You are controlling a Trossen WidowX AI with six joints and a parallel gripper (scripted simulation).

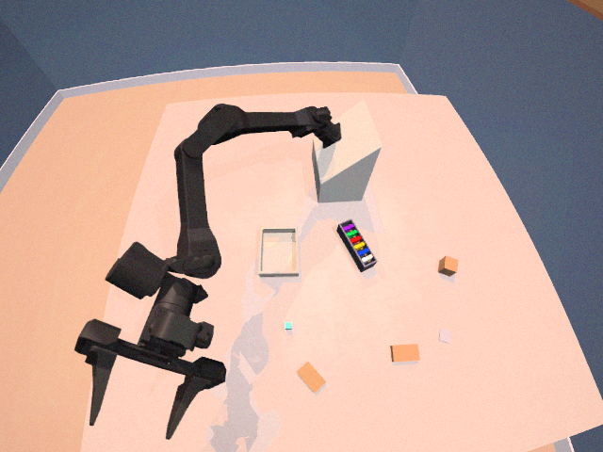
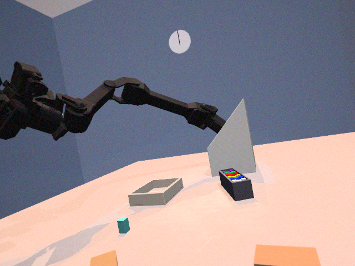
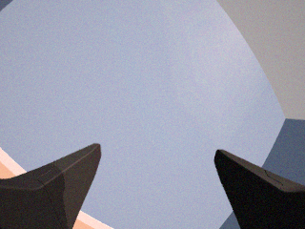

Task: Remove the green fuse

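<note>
The red fuse is 390 mm behind my gripper tip, 330 mm to the left of it and 290 mm below it. The rest, counted from my gripper tip: green fuse 400 mm behind, 320 mm to the left, 290 mm below; teal block 160 mm behind, 160 mm to the left, 310 mm below; grey tray 350 mm behind, 120 mm to the left, 310 mm below.
</note>
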